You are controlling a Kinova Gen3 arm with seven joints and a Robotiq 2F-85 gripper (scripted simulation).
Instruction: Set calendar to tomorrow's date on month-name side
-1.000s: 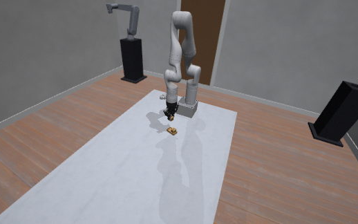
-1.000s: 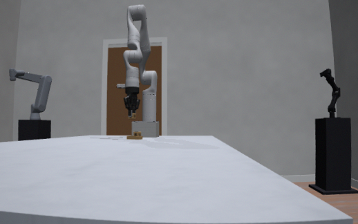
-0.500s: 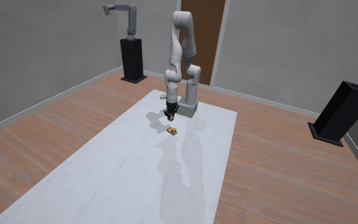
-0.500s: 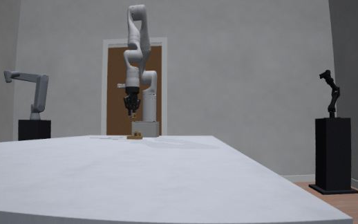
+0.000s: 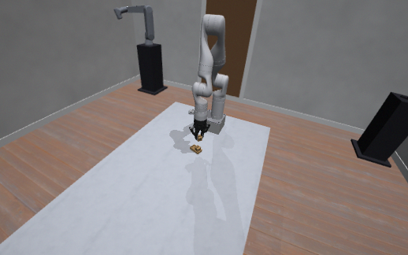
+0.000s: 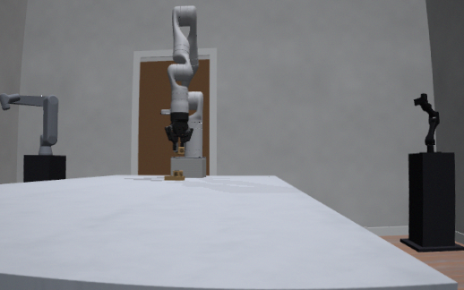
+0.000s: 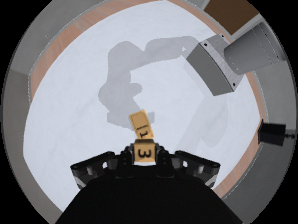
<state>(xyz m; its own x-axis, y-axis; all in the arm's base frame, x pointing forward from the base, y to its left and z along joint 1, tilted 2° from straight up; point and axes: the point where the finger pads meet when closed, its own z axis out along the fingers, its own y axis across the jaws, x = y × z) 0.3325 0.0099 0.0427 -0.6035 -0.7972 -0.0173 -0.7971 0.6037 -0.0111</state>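
My hand is 120 mm above the wooden calendar tray, 20 mm to the left of it and 10 mm past it. Also, from my hand: wooden digit cube: 10 mm below.
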